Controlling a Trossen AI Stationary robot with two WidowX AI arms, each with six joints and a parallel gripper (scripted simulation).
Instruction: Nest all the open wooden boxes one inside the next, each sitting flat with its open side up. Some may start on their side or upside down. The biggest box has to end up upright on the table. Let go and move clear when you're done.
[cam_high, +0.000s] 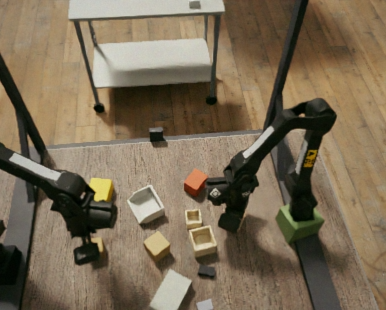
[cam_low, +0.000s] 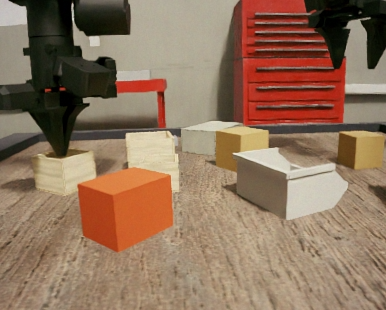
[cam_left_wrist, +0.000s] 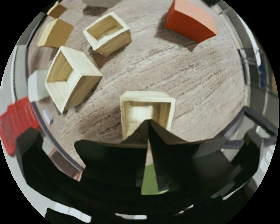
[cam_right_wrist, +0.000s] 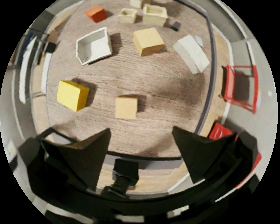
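Right now my right hand is 3 cm past the small tan cube and 16 cm above it. From my right hand the other things lie so: orange cube 22 cm behind, 35 cm to the left, 16 cm below; then white slab 15 cm ahead, 21 cm to the left, 16 cm below; then white tray 16 cm behind, 16 cm to the left, 16 cm below.
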